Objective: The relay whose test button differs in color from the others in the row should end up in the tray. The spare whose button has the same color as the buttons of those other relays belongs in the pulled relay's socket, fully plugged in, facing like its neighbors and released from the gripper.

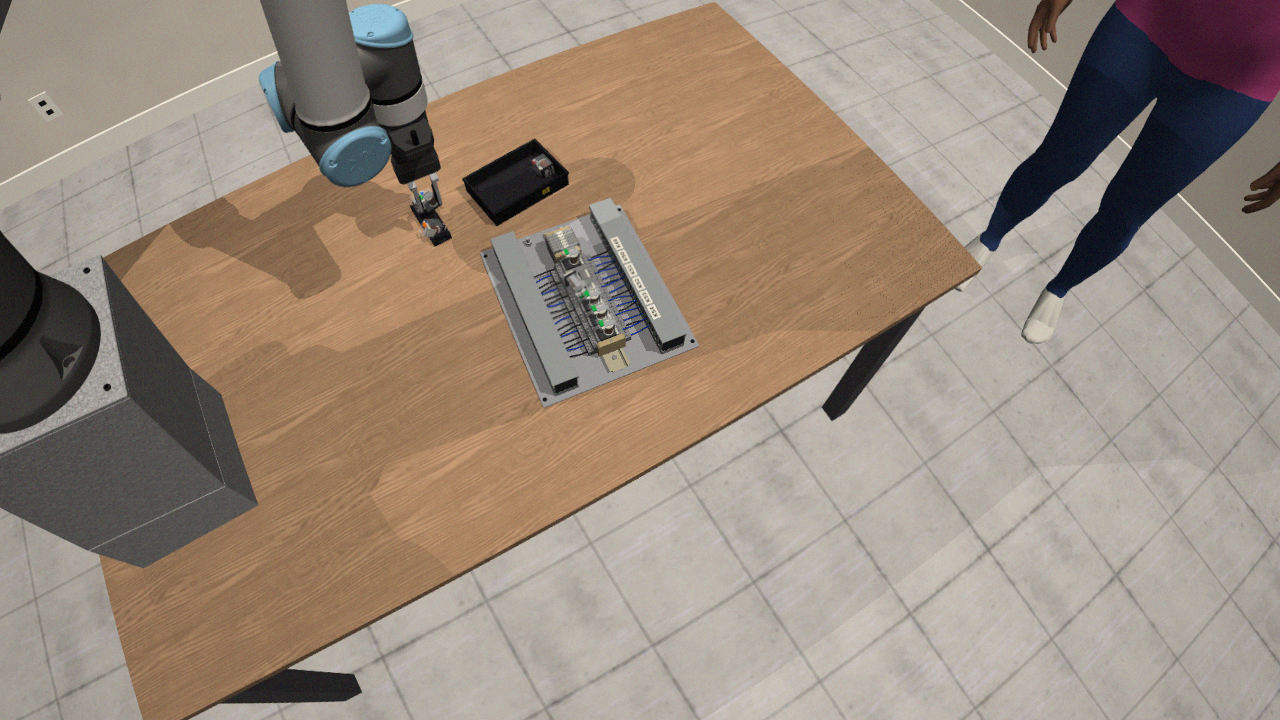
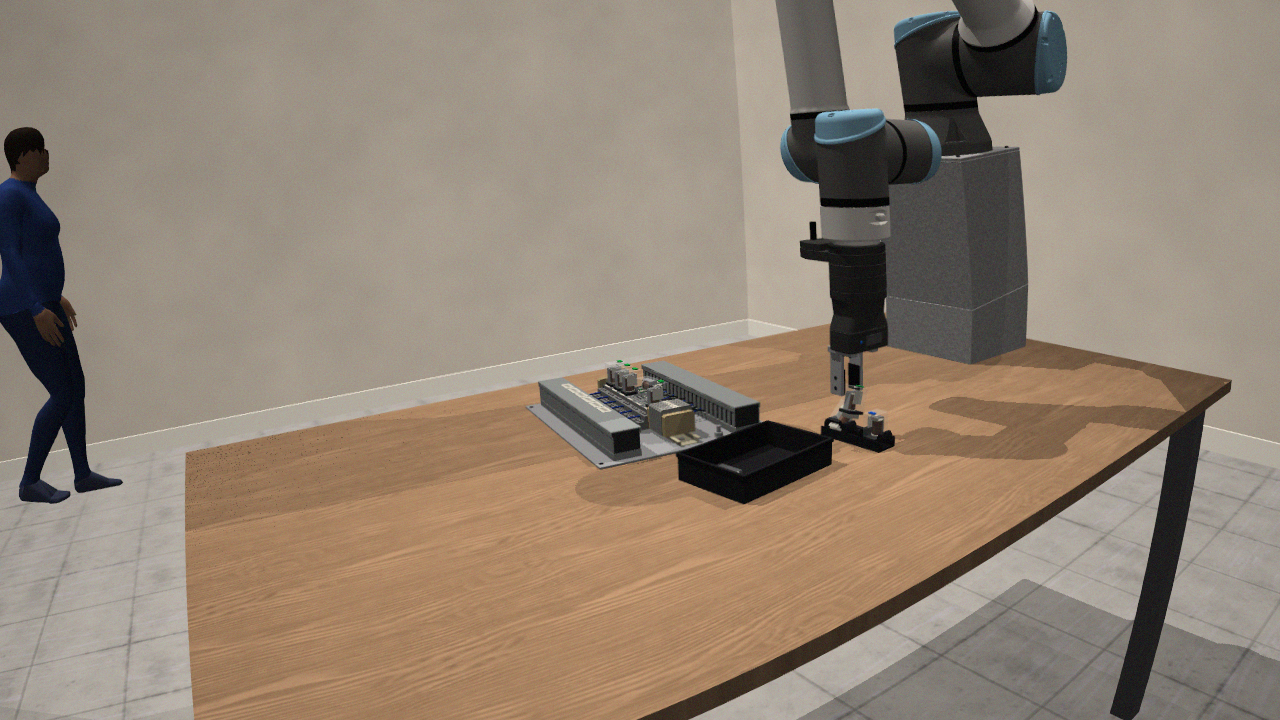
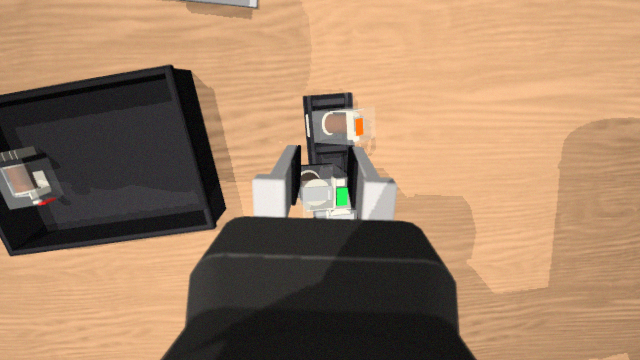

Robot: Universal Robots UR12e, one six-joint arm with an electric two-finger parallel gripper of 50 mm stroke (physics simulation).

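Seen in the pictures: gripper, between the fingertips: (image 1: 429, 204) (image 2: 846, 391) (image 3: 324, 164); arm's base, origin of its link: (image 1: 24, 357) (image 2: 946, 151).
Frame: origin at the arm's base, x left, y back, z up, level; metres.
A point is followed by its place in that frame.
My gripper (image 1: 426, 195) {x 0.181, y -0.554, z -0.329 m} (image 2: 845, 386) {x 0.181, y -0.554, z -0.329 m} (image 3: 324, 164) {x 0.181, y -0.554, z -0.329 m} is shut on the spare relay with a green button (image 3: 320, 194) {x 0.194, y -0.558, z -0.318 m}, low over the black spare holder (image 1: 439, 236) {x 0.146, y -0.545, z -0.377 m} (image 2: 857, 439) {x 0.212, y -0.566, z -0.387 m} (image 3: 327, 102) {x 0.150, y -0.548, z -0.373 m}. A spare with an orange button (image 1: 431, 229) {x 0.155, y -0.537, z -0.360 m} (image 3: 340, 126) {x 0.164, y -0.542, z -0.355 m} looks tilted at the holder. A spare with a blue button (image 2: 876, 422) {x 0.239, y -0.561, z -0.358 m} stands at its other end. A relay with a red button (image 1: 543, 165) {x 0.177, y -0.781, z -0.373 m} (image 3: 21, 181) {x 0.183, y -0.778, z -0.372 m} lies in the black tray (image 1: 528, 202) {x 0.122, y -0.715, z -0.382 m} (image 2: 716, 474) {x 0.193, y -0.801, z -0.371 m} (image 3: 200, 150) {x 0.174, y -0.642, z -0.376 m}. Relays with green buttons (image 1: 608, 327) (image 2: 615, 374) stand in the row, with a gap (image 1: 577, 280) {x -0.098, y -0.681, z -0.337 m} between them. The held relay's underside is hidden.
The row sits on a grey panel (image 1: 535, 380) {x -0.184, y -0.542, z -0.393 m} (image 2: 590, 454) {x -0.018, y -0.837, z -0.393 m} between two raised grey wire ducts (image 1: 534, 313) {x -0.102, y -0.596, z -0.354 m} (image 1: 637, 277) {x -0.140, y -0.770, z -0.353 m}, with blue and black wires beside it. The tray stands between the holder and the panel's end, its walls raised. A person stands beyond the table.
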